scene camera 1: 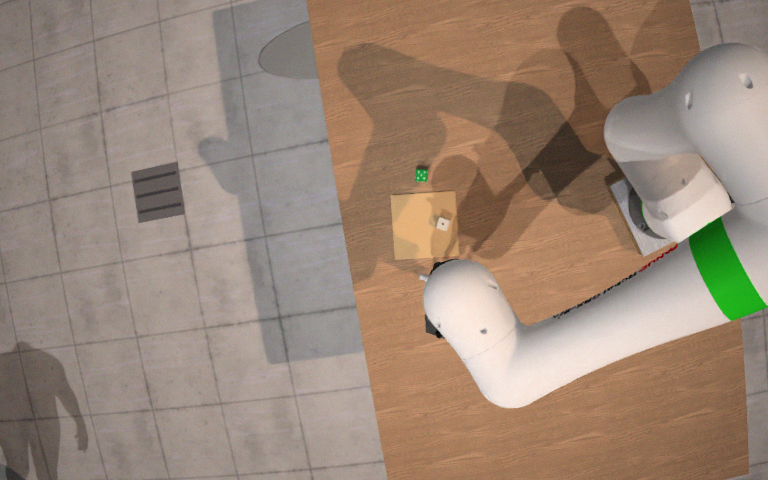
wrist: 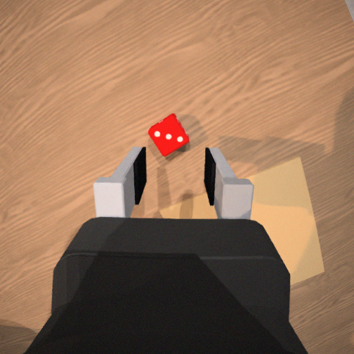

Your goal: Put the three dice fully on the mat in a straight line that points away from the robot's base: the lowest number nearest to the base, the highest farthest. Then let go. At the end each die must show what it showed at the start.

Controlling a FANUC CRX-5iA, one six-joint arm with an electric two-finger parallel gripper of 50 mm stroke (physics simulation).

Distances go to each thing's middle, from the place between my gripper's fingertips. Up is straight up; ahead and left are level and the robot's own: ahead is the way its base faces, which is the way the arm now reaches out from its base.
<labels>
Right now the red die (wrist: 168, 134) is 1 cm to the left of my hand and 7 cm below it. Round my hand: tan mat (scene camera 1: 414, 216) 4 cm ahead, 12 cm to the right, 8 cm below.
</labels>
